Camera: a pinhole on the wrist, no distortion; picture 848 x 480 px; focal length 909.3 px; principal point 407.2 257.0 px. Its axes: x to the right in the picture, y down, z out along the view. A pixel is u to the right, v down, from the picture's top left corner.
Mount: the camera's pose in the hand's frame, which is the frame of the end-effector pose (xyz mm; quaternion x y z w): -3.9 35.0 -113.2 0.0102 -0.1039 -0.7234 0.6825
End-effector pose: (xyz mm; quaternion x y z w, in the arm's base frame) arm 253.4 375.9 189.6 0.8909 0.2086 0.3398 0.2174
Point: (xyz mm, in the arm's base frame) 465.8 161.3 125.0
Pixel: 143.5 393.3
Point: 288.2 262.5 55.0
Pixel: 561.2 62.6
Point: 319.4 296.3 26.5
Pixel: 668.1 175.4
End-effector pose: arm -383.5 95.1 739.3 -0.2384 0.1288 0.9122 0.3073
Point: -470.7 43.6 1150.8
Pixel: 366.7 83.6
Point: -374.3 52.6 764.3
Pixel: 581.3 126.2
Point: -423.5 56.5 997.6
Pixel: 428.5 86.3
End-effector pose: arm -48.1 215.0 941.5 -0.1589 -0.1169 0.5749 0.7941
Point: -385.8 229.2 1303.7
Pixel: 338.4 261.3
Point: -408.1 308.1 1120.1
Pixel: 40.2 336.3
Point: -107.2 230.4 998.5
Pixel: 529.4 411.4
